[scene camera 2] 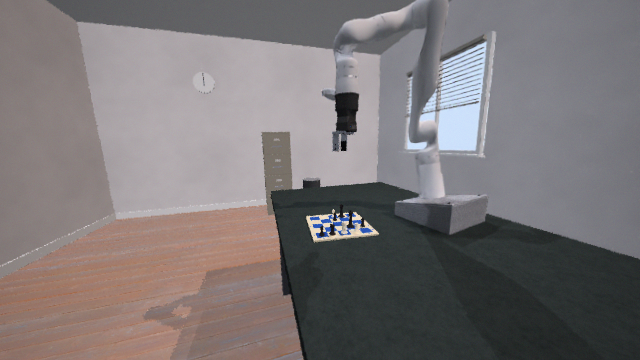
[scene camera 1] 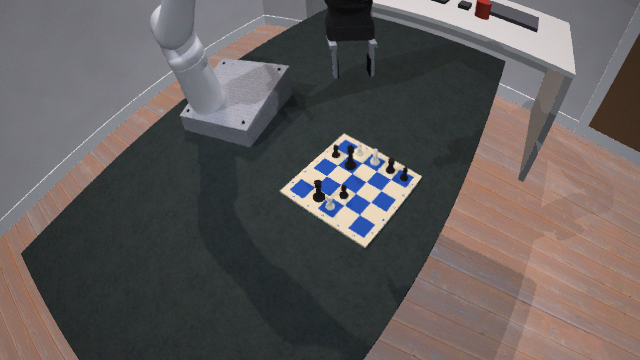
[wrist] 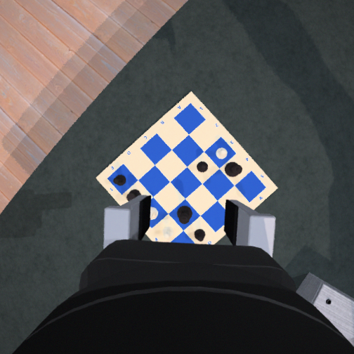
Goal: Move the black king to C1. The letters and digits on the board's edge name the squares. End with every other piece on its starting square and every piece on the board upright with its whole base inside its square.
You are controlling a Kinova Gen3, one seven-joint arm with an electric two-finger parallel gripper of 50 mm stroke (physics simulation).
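Places are measured from the arm's base along level axes (x left, y down, z back), in centimetres.
Pixels of known places: gripper, fingertip midpoint: (scene camera 2: 340, 151) (scene camera 1: 353, 74); arm's base, link origin: (scene camera 2: 431, 196) (scene camera 1: 209, 102).
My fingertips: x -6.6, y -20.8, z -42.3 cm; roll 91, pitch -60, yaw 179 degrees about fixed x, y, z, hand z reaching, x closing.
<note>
For each thing: its top centre in the pictures, then the offset to it from my fingertips. "*": a spot on its surface instead.
- black king, top centre: (scene camera 1: 350, 144) (scene camera 2: 350, 209) dx +3.9, dy +20.6, dz +1.9 cm
- target square C1, surface spot: (scene camera 1: 384, 201) * dx -2.6, dy +27.0, dz -8.1 cm
- white piece, top centre: (scene camera 1: 375, 149) dx +6.8, dy +23.0, dz -2.8 cm
- black pawn, top centre: (scene camera 1: 335, 145) dx +5.6, dy +23.8, dz +6.0 cm
The black king (scene camera 1: 350, 158) (scene camera 2: 351, 220) (wrist: 184, 215), which I take to be the tallest piece, stands upright on blue square D4. The target square C1 (scene camera 1: 384, 201) (wrist: 156, 148) is blue and bare. The chessboard (scene camera 1: 366, 245) (scene camera 2: 314, 241) (wrist: 191, 94) lies flat on the dark table. My gripper (scene camera 2: 340, 149) (wrist: 187, 213) is open and empty, pointing down high above the board. In the wrist view the king shows between the fingers, far below them. The gripper does not show in scene camera 1.
A white piece (scene camera 1: 375, 158) (wrist: 153, 213) stands on E3 and a black pawn (scene camera 1: 335, 151) (wrist: 200, 234) on D5, both near the king. Black pieces stand on E1, E2, B3 and A4, white ones on A3 and E4. The arm's base block (scene camera 1: 215, 131) (scene camera 2: 425, 216) is beside the board.
</note>
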